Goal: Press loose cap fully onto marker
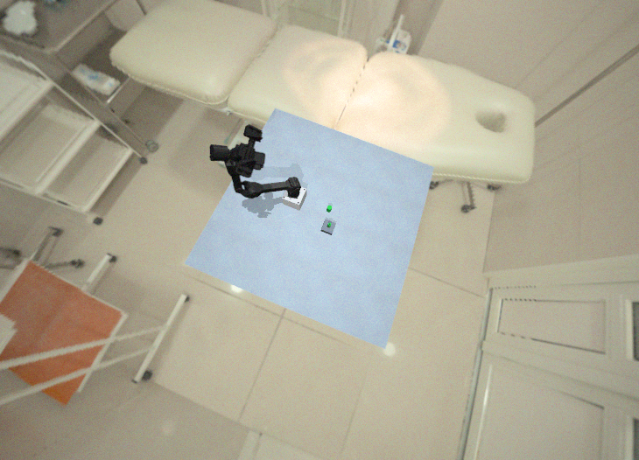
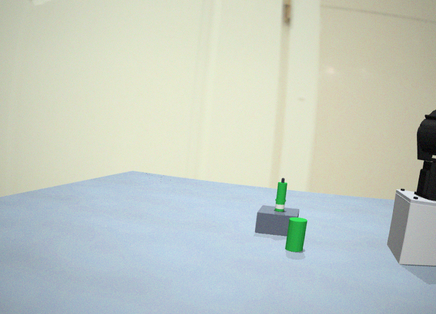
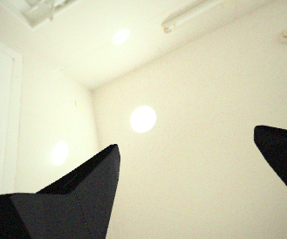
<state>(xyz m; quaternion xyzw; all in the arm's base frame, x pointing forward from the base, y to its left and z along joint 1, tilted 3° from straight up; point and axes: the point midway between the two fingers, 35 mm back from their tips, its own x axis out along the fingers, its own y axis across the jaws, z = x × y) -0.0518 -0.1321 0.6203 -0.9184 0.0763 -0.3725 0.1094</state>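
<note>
My gripper tip is 720 mm above the green cap, 300 mm short of it and 110 mm to the right of it. Also, from my gripper tip: grey holder block (730 mm below, 320 mm ahead, 20 mm to the right).
</note>
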